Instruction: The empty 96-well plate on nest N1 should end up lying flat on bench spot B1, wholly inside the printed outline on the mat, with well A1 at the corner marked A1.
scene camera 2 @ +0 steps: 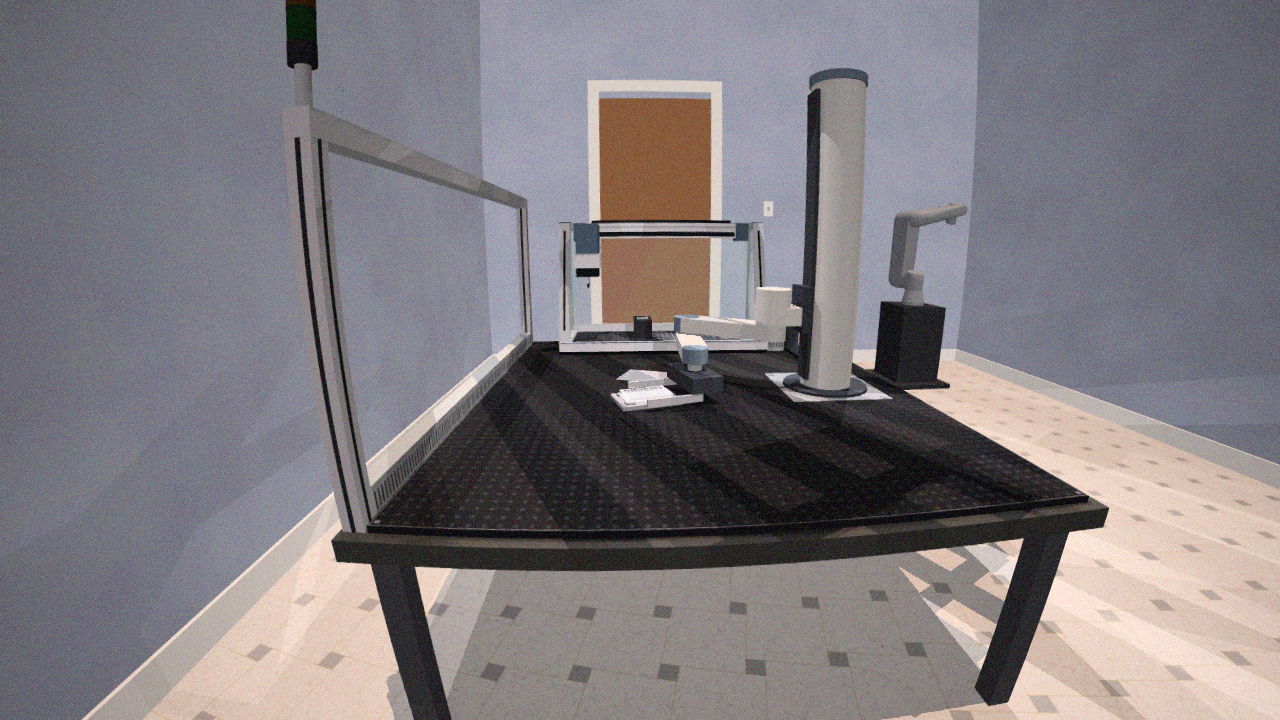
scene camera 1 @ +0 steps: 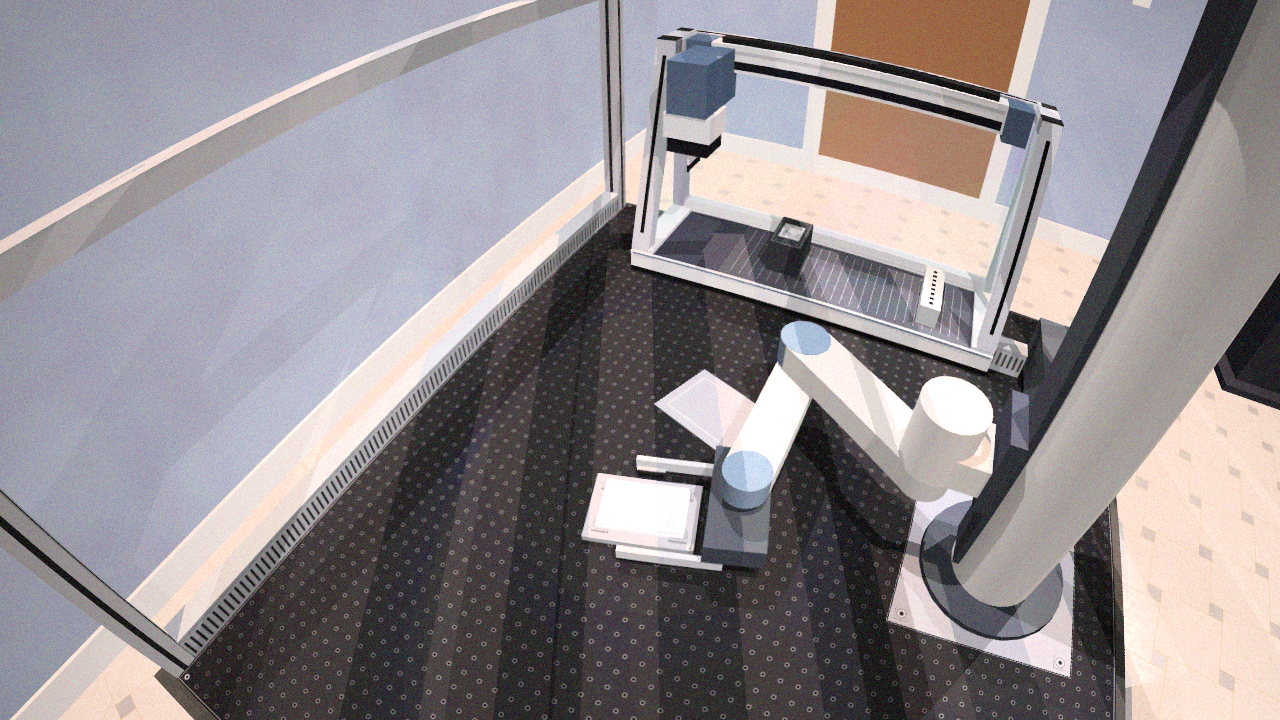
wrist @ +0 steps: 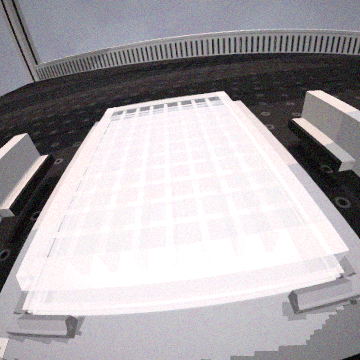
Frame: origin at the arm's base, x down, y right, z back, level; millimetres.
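Seen in the pictures: gripper, fingertip midpoint: (scene camera 2: pixel 637 393) (scene camera 1: pixel 627 504) (wrist: pixel 165 124); arm's base, link origin: (scene camera 2: pixel 824 389) (scene camera 1: pixel 989 570).
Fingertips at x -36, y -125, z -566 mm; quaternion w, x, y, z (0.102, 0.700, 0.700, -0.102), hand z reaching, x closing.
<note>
Offsets run from my fingertips to a thing's top centre. "spot": to the spot under its first point.
The clear-white 96-well plate {dz +23, dx -3, dy +7 mm} (scene camera 1: pixel 648 508) (scene camera 2: pixel 644 394) (wrist: pixel 185 200) lies flat on the light grey nest N1 {dz +23, dx +6, dy +7 mm} (scene camera 1: pixel 590 533) (wrist: pixel 200 341). My gripper (scene camera 1: pixel 629 508) (scene camera 2: pixel 628 395) (wrist: pixel 165 124) is open. Its two pale fingers stand along the plate's two long sides, with a gap on each side in the wrist view. The pale mat of bench spot B1 {spot: dz +11, dx +21, dy +264 mm} (scene camera 1: pixel 702 401) (scene camera 2: pixel 641 376), with a thin printed outline, lies behind the nest; the arm hides part of it in scene camera 1. The A1 corner mark cannot be read.
The arm's column (scene camera 1: pixel 1118 358) (scene camera 2: pixel 836 232) stands at the right on a light base plate {spot: dz +468, dx +24, dy -1 mm} (scene camera 1: pixel 921 617). A gantry frame (scene camera 1: pixel 859 324) (scene camera 2: pixel 660 346) with a black block {spot: dz +52, dx -95, dy +643 mm} (scene camera 1: pixel 792 246) and a white strip {spot: dz +357, dx -71, dy +654 mm} (scene camera 1: pixel 930 295) stands at the back. A slotted rail {spot: dz -437, dx -17, dy -5 mm} (scene camera 1: pixel 402 402) (wrist: pixel 200 47) runs along the left edge.
</note>
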